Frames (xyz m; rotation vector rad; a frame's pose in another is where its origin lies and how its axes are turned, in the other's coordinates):
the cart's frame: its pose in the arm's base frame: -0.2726 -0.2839 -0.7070 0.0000 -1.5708 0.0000
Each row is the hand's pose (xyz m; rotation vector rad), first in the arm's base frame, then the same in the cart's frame.
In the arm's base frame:
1: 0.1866 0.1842 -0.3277 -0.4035 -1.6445 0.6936
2: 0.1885 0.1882 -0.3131 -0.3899 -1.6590 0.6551
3: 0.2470 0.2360 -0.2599 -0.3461 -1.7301 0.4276
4: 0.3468 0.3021 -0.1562 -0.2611 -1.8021 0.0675
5: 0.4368 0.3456 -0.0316 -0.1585 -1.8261 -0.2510
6: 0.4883 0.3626 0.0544 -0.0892 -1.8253 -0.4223
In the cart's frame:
1: 0.3793 0.4681 -0.4592 0.1817 -0.1480 0.6870
2: 0.3939 0.4721 -0.4611 0.1658 -0.1551 0.6534
3: 0.4471 0.5199 -0.5196 0.0506 -0.1938 0.4804
4: 0.5508 0.5860 -0.6194 -0.1193 -0.2395 0.2025
5: 0.6754 0.6295 -0.7094 -0.2514 -0.2652 -0.0568
6: 0.7614 0.6465 -0.7609 -0.3138 -0.2755 -0.2043

